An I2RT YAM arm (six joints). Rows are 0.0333 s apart.
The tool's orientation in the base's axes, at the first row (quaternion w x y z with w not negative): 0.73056, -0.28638, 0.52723, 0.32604
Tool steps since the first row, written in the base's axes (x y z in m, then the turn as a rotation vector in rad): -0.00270, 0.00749, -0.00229, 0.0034, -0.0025, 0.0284; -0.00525, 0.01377, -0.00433, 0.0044, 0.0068, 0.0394; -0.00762, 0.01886, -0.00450, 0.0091, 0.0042, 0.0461; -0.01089, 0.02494, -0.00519, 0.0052, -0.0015, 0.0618; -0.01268, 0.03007, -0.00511, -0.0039, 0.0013, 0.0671; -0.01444, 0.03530, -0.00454, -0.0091, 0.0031, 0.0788; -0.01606, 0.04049, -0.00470, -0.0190, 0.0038, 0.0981; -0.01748, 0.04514, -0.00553, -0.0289, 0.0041, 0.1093; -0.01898, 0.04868, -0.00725, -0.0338, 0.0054, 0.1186; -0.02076, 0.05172, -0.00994, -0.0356, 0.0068, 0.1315
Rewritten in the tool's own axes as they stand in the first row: 0.00287, 0.00694, 0.00349, -0.0268, -0.0063, 0.0080; 0.00533, 0.01299, 0.00622, -0.0355, -0.0021, 0.0188; 0.00583, 0.01802, 0.00867, -0.0413, -0.0079, 0.0214; 0.00680, 0.02441, 0.01120, -0.0582, -0.0096, 0.0192; 0.00720, 0.02900, 0.01409, -0.0649, -0.0012, 0.0175; 0.00716, 0.03358, 0.01721, -0.0770, 0.0031, 0.0191; 0.00784, 0.03809, 0.02017, -0.0976, 0.0098, 0.0193; 0.00912, 0.04216, 0.02266, -0.1106, 0.0169, 0.0169; 0.01104, 0.04566, 0.02400, -0.1204, 0.0208, 0.0176; 0.01373, 0.04914, 0.02452, -0.1329, 0.0221, 0.0212
